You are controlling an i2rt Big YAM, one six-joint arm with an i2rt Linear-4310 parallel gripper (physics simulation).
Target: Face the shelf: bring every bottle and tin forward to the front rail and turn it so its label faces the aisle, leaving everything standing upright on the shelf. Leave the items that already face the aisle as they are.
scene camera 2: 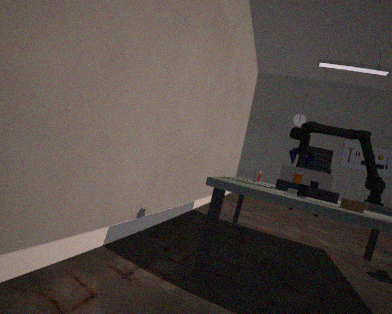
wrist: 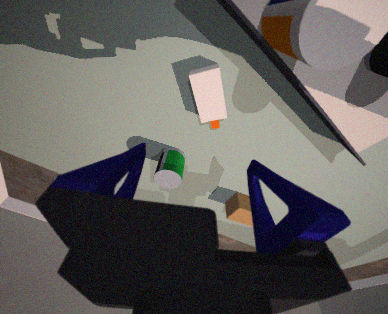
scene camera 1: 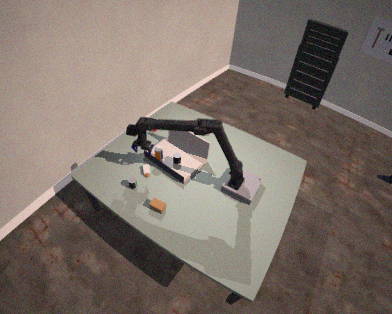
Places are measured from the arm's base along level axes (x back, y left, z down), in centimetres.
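Pixels of known places: gripper, between the fingertips: point(scene camera 2: 299, 165) point(wrist: 199, 157) point(scene camera 1: 143, 153); arm's base, origin of its link: point(scene camera 2: 373, 203) point(scene camera 1: 235, 182).
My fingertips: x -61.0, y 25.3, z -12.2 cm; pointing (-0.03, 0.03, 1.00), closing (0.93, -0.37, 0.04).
Ahead of a thing's pixels: the offset from my fingertips to its middle. "spot": to the spot under its first point.
The shelf point(scene camera 1: 168, 168) point(scene camera 2: 325, 196) point(wrist: 301, 89) has a low dark front rail. On it stand an orange-labelled bottle {dz +8.3, dx +2.9, dy -13.2 cm} point(scene camera 1: 158, 154) point(scene camera 2: 298, 178) point(wrist: 280, 35), close behind the rail, and a dark tin {dz +10.3, dx +15.8, dy -18.4 cm} point(scene camera 1: 177, 159) point(scene camera 2: 314, 185) point(wrist: 382, 57). A green-and-black tin {dz +14.0, dx +2.7, dy +16.1 cm} point(scene camera 1: 132, 184) point(wrist: 172, 162) with a pale top stands on the table outside the rail. A red-marked item {dz +12.7, dx -25.3, dy -40.7 cm} point(scene camera 1: 154, 130) point(scene camera 2: 259, 176) is at the table's far side, partly hidden by the arm in scene camera 1. My gripper point(scene camera 1: 142, 151) point(scene camera 2: 301, 162) point(wrist: 199, 157) is open and empty, raised above the table near the shelf's left end. The labels' exact facing is unclear.
A white box {dz +16.1, dx +1.8, dy +0.3 cm} point(scene camera 1: 146, 170) point(scene camera 2: 292, 191) point(wrist: 208, 95) with an orange tab lies between the rail and the green tin. An orange-brown block {dz +15.0, dx +27.4, dy +19.5 cm} point(scene camera 1: 158, 205) point(scene camera 2: 352, 205) point(wrist: 240, 207) lies nearer the table's edge. The shelf's grey back panel {spot: dz +9.0, dx +17.7, dy -36.1 cm} point(scene camera 1: 192, 145) rises behind the items.
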